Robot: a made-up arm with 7 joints. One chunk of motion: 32 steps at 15 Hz.
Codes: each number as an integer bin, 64 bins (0 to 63) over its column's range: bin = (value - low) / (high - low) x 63, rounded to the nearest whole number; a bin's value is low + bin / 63 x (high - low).
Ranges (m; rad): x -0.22..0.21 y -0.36..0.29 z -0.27..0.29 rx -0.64..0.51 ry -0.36..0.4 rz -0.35..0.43
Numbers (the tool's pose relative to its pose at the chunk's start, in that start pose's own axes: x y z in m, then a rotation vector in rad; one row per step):
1: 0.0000 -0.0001 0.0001 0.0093 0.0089 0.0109
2: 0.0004 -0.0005 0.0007 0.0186 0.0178 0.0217
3: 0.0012 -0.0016 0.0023 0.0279 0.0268 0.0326
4: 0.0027 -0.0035 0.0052 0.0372 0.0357 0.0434
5: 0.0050 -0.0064 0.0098 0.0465 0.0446 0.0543
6: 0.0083 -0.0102 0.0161 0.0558 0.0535 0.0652
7: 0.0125 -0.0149 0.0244 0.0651 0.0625 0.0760
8: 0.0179 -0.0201 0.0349 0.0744 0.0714 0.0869
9: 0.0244 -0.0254 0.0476 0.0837 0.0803 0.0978
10: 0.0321 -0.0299 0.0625 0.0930 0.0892 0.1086
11: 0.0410 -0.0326 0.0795 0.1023 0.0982 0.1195
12: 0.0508 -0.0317 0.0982 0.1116 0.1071 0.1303
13: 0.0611 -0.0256 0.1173 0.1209 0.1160 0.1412
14: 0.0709 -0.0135 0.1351 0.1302 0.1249 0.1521
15: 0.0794 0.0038 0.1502 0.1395 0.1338 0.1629
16: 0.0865 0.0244 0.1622 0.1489 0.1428 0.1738
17: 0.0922 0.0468 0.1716 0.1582 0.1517 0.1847
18: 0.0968 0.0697 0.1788 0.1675 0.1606 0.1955
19: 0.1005 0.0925 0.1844 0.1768 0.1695 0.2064
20: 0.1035 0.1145 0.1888 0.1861 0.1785 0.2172
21: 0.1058 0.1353 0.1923 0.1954 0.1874 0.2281
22: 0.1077 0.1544 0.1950 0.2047 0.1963 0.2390
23: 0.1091 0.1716 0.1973 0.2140 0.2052 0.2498
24: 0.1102 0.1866 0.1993 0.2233 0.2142 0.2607
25: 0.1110 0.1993 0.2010 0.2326 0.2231 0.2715
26: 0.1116 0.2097 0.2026 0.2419 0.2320 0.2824
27: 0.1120 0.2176 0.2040 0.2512 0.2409 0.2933
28: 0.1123 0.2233 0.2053 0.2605 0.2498 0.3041
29: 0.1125 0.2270 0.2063 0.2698 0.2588 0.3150
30: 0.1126 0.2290 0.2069 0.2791 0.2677 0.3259
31: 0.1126 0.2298 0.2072 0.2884 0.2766 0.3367
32: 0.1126 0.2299 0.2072 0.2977 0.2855 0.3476
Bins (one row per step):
1: 32 35 30 36 31 29
2: 32 35 30 36 31 30
3: 32 35 31 37 32 31
4: 33 35 31 37 33 32
5: 33 34 31 38 34 33
6: 33 34 32 38 34 34
7: 34 33 33 39 35 34
8: 35 33 34 39 36 35
9: 36 32 36 40 36 36
10: 37 32 37 40 37 37
11: 38 32 39 41 38 38
12: 40 32 41 41 39 39
13: 41 32 44 42 39 40
14: 43 34 46 42 40 41
15: 44 35 47 43 41 41
16: 45 37 49 43 42 42
17: 46 39 50 44 42 43
18: 46 42 50 44 43 44
19: 47 44 51 45 44 45
20: 47 46 52 45 45 46
21: 48 48 52 46 45 47
22: 48 50 52 46 46 48
23: 48 52 53 47 47 48
24: 48 53 53 47 48 49
25: 48 54 53 48 48 50
26: 49 55 53 48 49 51
27: 49 56 53 49 50 52
28: 49 57 53 49 51 53
29: 49 57 54 50 51 54
30: 49 57 54 50 52 55
31: 49 57 54 51 53 55
32: 49 57 54 51 54 56

